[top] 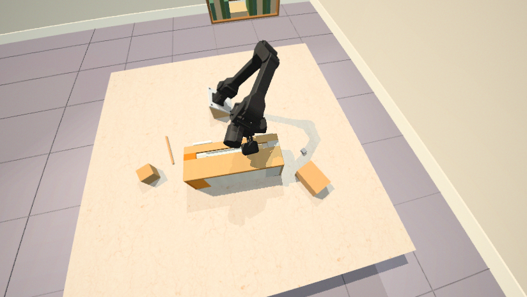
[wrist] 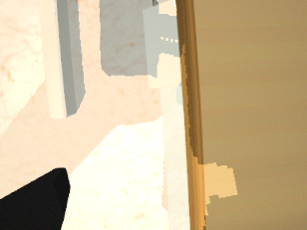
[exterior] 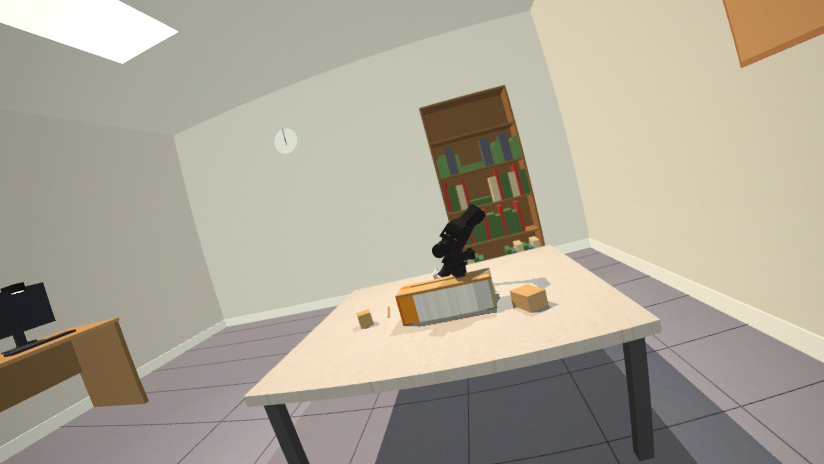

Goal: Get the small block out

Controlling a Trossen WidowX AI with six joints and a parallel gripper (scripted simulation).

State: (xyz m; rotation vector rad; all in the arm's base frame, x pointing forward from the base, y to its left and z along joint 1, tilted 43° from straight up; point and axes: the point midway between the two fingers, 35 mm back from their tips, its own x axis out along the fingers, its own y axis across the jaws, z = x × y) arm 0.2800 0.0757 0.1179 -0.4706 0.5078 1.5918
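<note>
Right now my gripper tip is 50 mm short of the small tan block and 20 mm to the right of it. Round my gripper tip: clear-fronted box: 90 mm to the right, 40 mm ahead, 20 mm below; then small grey block: 240 mm to the left, 80 mm below, 50 mm ahead; then larger tan block: 230 mm to the left, 190 mm ahead, 60 mm below.
</note>
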